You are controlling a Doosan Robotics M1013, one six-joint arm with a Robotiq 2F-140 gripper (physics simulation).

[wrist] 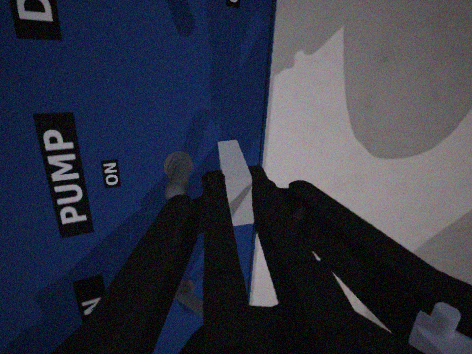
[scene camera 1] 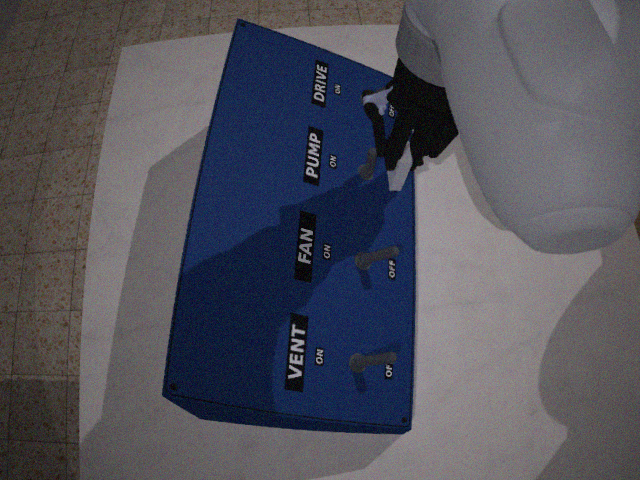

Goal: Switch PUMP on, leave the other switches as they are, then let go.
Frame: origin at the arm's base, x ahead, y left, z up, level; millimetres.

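Seen in the pictures: gripper, fingertip midpoint: [wrist: 228, 158] [scene camera 1: 393, 180].
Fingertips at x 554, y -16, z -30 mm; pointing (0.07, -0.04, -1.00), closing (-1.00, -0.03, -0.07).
A point is followed by its place in that frame.
The PUMP switch lever [scene camera 1: 368, 164] {z 10, x 590, y -13 mm} [wrist: 178, 167] {z 3, x 588, y -23 mm} stands out from the blue panel [scene camera 1: 248, 129] {z 53, x 732, y -38 mm} [wrist: 120, 75] {z -1, x 617, y -82 mm}, between ON and OFF and no longer lying toward OFF. My gripper [scene camera 1: 396, 183] {z -31, x 554, y -16 mm} [wrist: 228, 158] {z -31, x 554, y -16 mm} is shut and empty. Its fingertips are beside the PUMP lever on the OFF side, and a dark finger link is very close to the lever; whether they touch I cannot tell. The FAN lever [scene camera 1: 378, 256] {z 8, x 587, y 106 mm} [wrist: 191, 298] {z 0, x 592, y 97 mm} and the VENT lever [scene camera 1: 373, 360] {z 9, x 599, y 224 mm} point to OFF. The gripper hides the DRIVE lever and PUMP's OFF label in the scene view.
The DRIVE label [scene camera 1: 320, 83] {z 16, x 645, y -142 mm} is above the PUMP label [scene camera 1: 313, 155] {z 16, x 656, y -23 mm} [wrist: 64, 175] {z 17, x 656, y -27 mm} in the scene view. The panel lies on a pale table [scene camera 1: 480, 310] {z -108, x 436, y 138 mm} [wrist: 310, 115] {z -108, x 466, y -33 mm}. The grey arm [scene camera 1: 542, 129] {z 362, x 546, y 195 mm} reaches in from the upper right, and its shadow crosses the panel.
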